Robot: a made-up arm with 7 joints. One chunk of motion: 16 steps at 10 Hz.
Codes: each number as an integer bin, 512 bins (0 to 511) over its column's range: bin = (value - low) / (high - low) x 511, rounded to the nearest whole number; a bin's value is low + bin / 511 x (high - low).
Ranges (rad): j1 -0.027..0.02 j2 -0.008..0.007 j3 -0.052..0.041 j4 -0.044..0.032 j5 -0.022..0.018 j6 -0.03..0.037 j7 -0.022..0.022
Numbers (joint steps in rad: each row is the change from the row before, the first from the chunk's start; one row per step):
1: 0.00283 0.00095 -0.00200 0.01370 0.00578 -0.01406 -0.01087
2: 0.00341 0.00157 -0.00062 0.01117 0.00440 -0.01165 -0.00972
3: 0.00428 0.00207 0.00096 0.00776 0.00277 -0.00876 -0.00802
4: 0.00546 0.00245 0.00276 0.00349 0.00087 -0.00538 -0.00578
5: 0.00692 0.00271 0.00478 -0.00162 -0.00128 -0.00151 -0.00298
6: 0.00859 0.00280 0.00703 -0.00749 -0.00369 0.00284 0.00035
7: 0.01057 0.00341 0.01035 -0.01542 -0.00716 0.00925 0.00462
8: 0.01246 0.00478 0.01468 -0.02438 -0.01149 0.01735 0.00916
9: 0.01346 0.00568 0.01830 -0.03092 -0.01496 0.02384 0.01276
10: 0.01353 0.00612 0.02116 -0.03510 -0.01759 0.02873 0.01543
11: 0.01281 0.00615 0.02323 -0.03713 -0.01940 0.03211 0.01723
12: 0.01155 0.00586 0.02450 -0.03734 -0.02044 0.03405 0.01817
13: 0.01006 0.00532 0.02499 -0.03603 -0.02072 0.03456 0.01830
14: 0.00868 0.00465 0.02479 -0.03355 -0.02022 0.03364 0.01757
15: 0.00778 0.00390 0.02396 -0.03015 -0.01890 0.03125 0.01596
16: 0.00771 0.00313 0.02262 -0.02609 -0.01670 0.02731 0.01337
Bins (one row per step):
1: 324 305 275 388 355 122 129
2: 331 326 282 371 337 140 143
3: 340 343 291 348 316 162 162
4: 353 356 301 319 292 188 188
5: 369 365 312 285 265 217 221
6: 387 368 324 245 234 250 260
7: 408 389 343 192 190 299 309
8: 429 435 366 132 134 361 362
9: 440 466 386 88 90 411 404
10: 441 481 402 60 56 448 435
11: 433 482 413 46 33 474 456
12: 419 472 420 45 20 489 467
13: 403 454 423 54 16 492 468
14: 388 431 422 70 23 485 460
15: 378 405 417 93 40 467 441
16: 377 379 410 120 68 437 411

